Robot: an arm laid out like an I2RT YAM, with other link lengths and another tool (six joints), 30 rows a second.
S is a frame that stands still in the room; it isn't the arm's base.
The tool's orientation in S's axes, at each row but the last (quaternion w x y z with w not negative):
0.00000, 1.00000, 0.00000, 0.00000
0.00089, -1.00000, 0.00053, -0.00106
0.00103, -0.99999, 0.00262, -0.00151
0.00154, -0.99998, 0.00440, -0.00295
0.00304, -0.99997, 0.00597, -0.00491
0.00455, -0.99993, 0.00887, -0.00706
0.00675, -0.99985, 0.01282, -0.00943
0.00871, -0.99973, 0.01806, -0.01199
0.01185, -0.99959, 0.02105, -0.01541
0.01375, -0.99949, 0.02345, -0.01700
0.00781, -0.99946, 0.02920, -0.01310
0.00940, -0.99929, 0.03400, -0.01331
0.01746, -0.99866, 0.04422, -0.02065
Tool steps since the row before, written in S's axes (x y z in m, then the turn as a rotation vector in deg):
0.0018, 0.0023, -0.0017, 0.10, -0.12, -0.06
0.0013, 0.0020, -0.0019, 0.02, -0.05, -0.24
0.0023, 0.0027, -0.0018, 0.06, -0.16, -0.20
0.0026, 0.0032, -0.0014, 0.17, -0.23, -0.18
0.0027, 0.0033, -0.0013, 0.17, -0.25, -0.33
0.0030, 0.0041, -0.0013, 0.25, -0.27, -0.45
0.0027, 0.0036, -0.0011, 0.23, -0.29, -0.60
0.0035, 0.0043, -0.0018, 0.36, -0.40, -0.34
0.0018, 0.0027, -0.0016, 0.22, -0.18, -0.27
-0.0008, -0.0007, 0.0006, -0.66, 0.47, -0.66
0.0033, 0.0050, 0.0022, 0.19, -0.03, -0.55
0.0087, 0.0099, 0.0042, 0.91, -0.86, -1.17
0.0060, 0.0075, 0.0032, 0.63, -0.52, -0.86
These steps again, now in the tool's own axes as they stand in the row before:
0.0018, -0.0023, 0.0017, 0.10, 0.12, 0.06
0.0013, -0.0020, 0.0019, 0.02, 0.05, 0.24
0.0023, -0.0027, 0.0018, 0.06, 0.16, 0.20
0.0026, -0.0032, 0.0014, 0.17, 0.23, 0.18
0.0026, -0.0033, 0.0013, 0.17, 0.25, 0.33
0.0029, -0.0041, 0.0014, 0.25, 0.27, 0.45
0.0026, -0.0037, 0.0012, 0.23, 0.29, 0.60
0.0033, -0.0044, 0.0020, 0.37, 0.39, 0.34
0.0016, -0.0027, 0.0017, 0.22, 0.18, 0.27
-0.0007, 0.0007, -0.0006, -0.70, -0.42, 0.65
0.0031, -0.0052, -0.0020, 0.18, 0.03, 0.55
0.0081, -0.0105, -0.0038, 0.94, 0.82, 1.18
0.0054, -0.0081, -0.0027, 0.64, 0.49, 0.87

